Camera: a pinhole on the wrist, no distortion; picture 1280 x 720 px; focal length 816.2 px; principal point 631.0 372.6 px. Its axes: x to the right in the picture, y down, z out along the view. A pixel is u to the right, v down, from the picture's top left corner.
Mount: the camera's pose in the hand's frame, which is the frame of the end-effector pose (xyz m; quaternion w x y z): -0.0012 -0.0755 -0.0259 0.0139 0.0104 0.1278 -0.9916
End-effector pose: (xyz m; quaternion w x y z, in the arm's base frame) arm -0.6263 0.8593 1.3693 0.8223 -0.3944 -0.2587 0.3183
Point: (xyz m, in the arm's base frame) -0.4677 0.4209 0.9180
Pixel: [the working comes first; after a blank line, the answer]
In the camera's frame: 0.2998 -0.0439 -0.5665

behind the camera
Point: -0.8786 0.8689 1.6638
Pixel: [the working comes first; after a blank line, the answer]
In the camera's frame: 0.1009 -0.0194 0.3745

851.0 330.3
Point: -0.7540 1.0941 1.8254
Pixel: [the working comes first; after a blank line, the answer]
In the camera's frame: -0.1748 0.0196 0.4961

343.4 404.9
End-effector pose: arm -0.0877 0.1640 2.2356 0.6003 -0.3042 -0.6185 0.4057
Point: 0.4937 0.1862 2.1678
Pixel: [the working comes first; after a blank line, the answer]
In the camera's frame: 0.0794 0.0607 -0.5568

behind the camera
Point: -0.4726 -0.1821 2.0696
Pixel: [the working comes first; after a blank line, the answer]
In the camera's frame: 0.3303 -0.2141 0.4131

outside the picture
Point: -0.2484 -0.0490 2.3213
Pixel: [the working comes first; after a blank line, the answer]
In the camera's frame: 0.1218 0.0226 0.2347

1054.7 451.3
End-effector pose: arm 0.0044 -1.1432 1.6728 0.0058 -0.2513 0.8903 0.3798
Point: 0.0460 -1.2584 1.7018
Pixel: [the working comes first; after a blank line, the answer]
In the camera's frame: -0.0083 0.0122 -0.0802

behind the camera
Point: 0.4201 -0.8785 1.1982
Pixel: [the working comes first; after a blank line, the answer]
In the camera's frame: 0.3791 0.1377 0.5297

1215.1 584.7
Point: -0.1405 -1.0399 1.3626
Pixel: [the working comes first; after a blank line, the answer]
In the camera's frame: -0.1525 -0.0753 0.3311

255.1 187.0
